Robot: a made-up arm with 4 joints.
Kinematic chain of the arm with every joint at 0, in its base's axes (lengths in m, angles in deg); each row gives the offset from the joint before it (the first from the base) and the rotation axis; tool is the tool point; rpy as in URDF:
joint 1: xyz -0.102 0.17 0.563 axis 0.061 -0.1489 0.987
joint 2: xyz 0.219 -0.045 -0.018 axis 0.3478 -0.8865 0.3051
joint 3: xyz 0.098 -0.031 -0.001 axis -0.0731 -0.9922 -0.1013
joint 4: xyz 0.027 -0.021 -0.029 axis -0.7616 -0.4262 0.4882
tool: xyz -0.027 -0.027 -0.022 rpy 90 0 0
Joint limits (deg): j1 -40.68..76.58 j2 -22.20..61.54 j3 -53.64..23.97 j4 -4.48..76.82
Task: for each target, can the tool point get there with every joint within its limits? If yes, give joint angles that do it. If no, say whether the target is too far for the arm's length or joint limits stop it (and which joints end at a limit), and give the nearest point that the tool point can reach.
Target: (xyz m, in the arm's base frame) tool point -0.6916 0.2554 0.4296
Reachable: no: too far | nearest point 0.0001 -0.0952 0.4939 | short by 0.778 m
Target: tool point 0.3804 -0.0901 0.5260
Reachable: no: too far | nearest point 0.2315 -0.0104 0.5423 | short by 0.170 m
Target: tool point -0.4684 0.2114 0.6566
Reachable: no: joint limits stop it (at a limit: joint 1, joint 2, joint 3, joint 4) | nearest point 0.0577 0.4412 0.6263 | short by 0.575 m
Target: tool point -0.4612 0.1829 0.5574
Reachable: no: joint limits stop it (at a limit: joint 1, joint 2, joint 3, joint 4) | nearest point 0.0003 -0.0946 0.4941 | short by 0.542 m
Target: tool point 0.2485 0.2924 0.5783
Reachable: yes | joints 38.47 23.99 -29.15 67.62
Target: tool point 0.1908 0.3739 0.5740
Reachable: yes | joints 54.40 22.55 -19.58 23.87
